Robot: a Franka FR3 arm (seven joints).
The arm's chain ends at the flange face. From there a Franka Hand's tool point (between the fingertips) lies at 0.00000 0.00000 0.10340 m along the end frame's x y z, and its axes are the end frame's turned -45 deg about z.
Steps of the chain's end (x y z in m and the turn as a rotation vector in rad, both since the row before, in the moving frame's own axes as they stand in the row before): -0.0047 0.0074 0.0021 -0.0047 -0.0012 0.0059; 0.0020 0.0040 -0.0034 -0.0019 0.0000 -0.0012; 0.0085 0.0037 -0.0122 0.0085 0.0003 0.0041; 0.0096 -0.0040 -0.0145 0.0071 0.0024 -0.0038
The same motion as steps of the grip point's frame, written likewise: -0.0090 0.0022 0.0021 -0.0025 -0.0042 0.0059; -0.0016 0.0044 -0.0034 -0.0013 -0.0013 -0.0012; 0.0040 0.0080 -0.0122 0.0058 0.0062 0.0041; 0.0103 0.0036 -0.0145 0.0033 0.0067 -0.0038
